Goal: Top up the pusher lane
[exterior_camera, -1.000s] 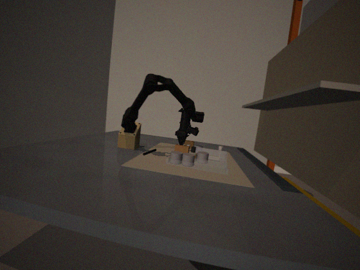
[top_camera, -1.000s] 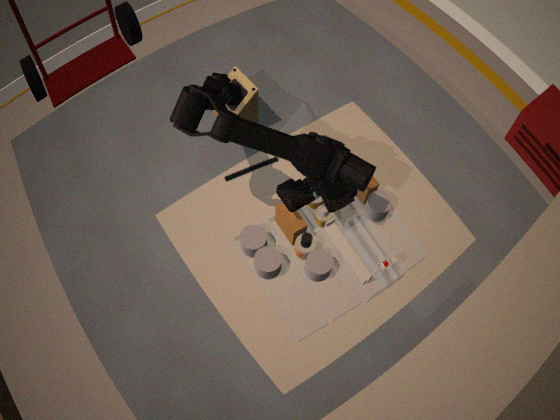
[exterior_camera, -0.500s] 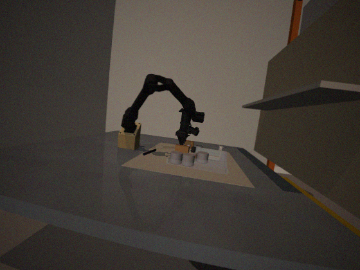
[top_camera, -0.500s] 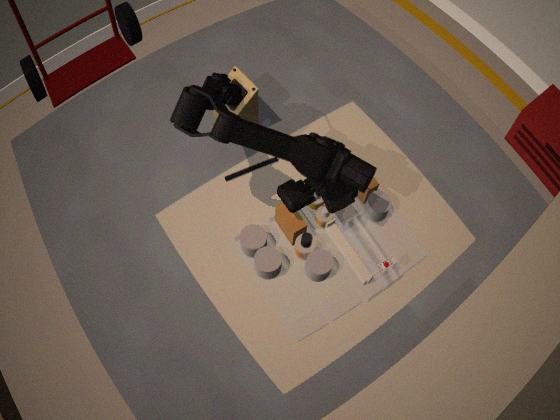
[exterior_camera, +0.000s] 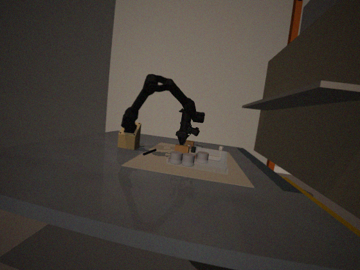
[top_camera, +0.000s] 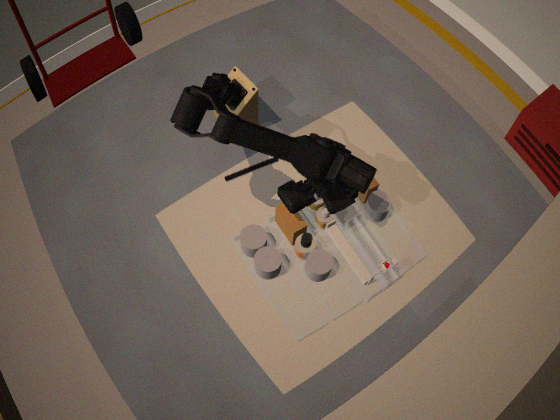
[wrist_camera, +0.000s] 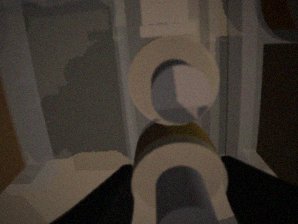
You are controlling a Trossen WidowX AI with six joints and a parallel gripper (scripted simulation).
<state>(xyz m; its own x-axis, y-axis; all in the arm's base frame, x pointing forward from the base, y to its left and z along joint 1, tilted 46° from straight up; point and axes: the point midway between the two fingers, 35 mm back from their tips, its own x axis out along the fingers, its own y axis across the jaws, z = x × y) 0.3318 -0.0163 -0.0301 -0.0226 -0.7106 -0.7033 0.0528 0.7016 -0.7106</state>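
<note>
My gripper tip is 60 mm short of the cream mat, 10 mm to the left of it and 50 mm above it. From my gripper tip the other things lie so: black bar: 180 mm behind, 60 mm to the right, 40 mm below; white pusher: 150 mm ahead, 20 mm to the left; clear pusher lane: 150 mm ahead, 10 mm to the left, 30 mm below.
</note>
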